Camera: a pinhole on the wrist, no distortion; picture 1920 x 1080 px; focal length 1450.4 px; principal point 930.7 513.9 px. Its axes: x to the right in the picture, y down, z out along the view. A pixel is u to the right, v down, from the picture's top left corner.
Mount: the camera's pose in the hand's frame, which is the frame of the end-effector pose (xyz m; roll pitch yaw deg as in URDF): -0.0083 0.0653 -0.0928 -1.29 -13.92 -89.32
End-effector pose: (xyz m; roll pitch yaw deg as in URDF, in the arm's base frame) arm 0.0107 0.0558 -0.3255 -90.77 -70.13 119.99
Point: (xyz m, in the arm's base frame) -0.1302 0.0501 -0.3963
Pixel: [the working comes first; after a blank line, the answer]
In the camera's frame: 0.0341 -0.0407 0.2161

1159.6 240.9
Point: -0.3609 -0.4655 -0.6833
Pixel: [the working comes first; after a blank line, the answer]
In the camera's frame: 0.3527 -0.4344 0.5968

outside the picture
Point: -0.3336 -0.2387 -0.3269
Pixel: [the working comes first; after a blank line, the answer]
In the camera's frame: 0.2734 -0.0339 0.4850

1748.4 412.5
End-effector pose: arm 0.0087 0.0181 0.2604 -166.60 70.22 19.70
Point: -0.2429 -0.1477 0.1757
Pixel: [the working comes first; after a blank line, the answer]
In the camera's frame: 0.0171 -0.0187 0.3789

996.0 442.2
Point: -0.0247 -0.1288 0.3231
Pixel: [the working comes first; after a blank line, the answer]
In the camera's frame: -0.0417 -0.0802 0.1289

outside the picture
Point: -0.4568 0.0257 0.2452
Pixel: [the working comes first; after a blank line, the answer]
In the camera's frame: 0.2521 -0.1373 0.4854

1684.0 103.6
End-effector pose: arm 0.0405 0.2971 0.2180 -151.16 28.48 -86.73
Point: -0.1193 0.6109 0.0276
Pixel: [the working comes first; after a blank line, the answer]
In the camera's frame: -0.1359 -0.1896 0.3445

outside the picture
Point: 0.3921 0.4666 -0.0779
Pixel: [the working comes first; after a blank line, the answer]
In the camera's frame: 0.3492 0.0047 0.4875

outside the picture
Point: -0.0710 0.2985 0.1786
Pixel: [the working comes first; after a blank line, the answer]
In the camera's frame: -0.0314 0.0190 0.0832

382.8 845.3
